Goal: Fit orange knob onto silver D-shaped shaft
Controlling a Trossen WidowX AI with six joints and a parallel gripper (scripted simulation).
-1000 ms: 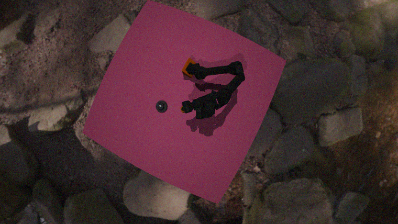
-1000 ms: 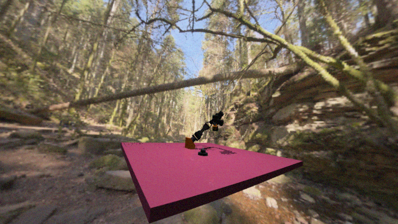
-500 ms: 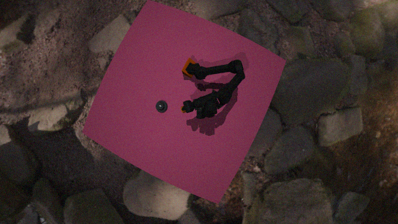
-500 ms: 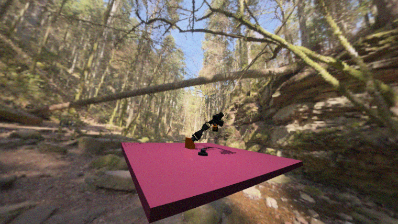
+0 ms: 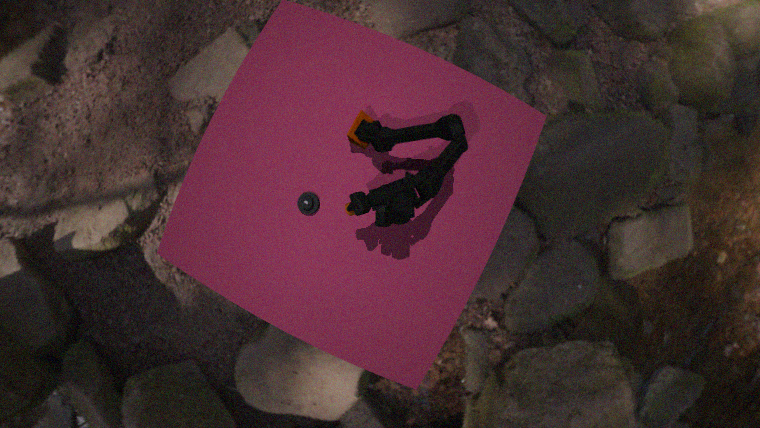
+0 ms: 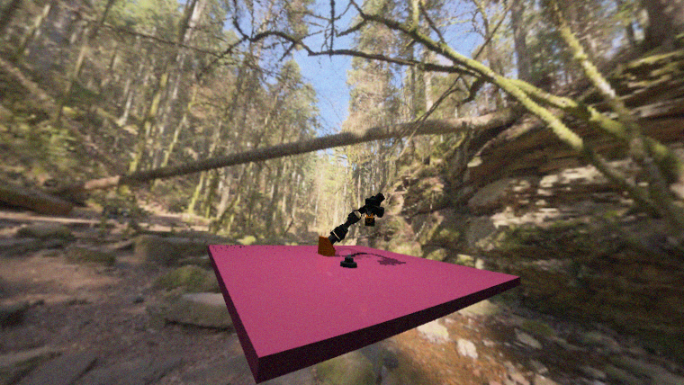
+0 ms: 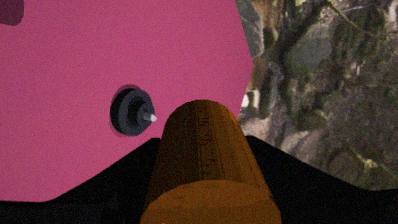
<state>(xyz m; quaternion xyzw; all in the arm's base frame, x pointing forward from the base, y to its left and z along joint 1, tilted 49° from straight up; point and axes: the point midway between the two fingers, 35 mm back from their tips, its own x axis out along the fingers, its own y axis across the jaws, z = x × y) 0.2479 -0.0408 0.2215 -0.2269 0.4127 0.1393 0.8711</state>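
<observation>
The orange knob is 20 mm to the left of my gripper tip, 20 mm behind it and 20 mm above it. Round my gripper tip: pedestal: 220 mm below, 170 mm to the right, 70 mm ahead.
</observation>
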